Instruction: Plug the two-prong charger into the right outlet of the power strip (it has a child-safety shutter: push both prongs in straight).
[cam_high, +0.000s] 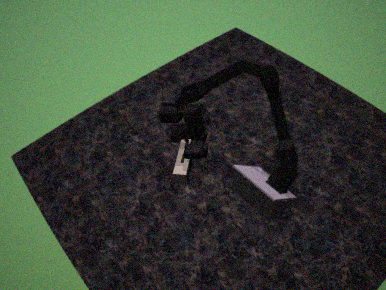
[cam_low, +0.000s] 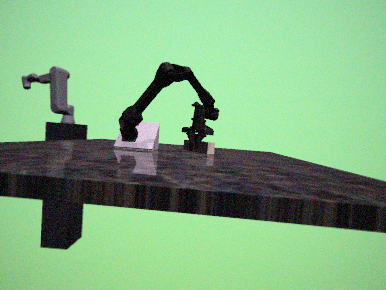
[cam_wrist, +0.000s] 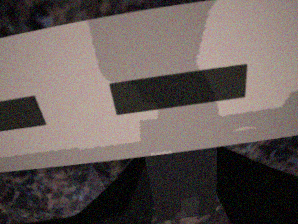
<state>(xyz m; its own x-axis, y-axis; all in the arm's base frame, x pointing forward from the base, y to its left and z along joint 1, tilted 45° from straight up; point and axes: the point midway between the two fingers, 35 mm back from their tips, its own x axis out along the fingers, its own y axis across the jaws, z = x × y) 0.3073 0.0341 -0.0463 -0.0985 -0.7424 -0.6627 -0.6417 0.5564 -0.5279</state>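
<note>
My gripper tip is 10 mm to the right of the dark charger, 10 mm below it and 10 mm short of it.
</note>
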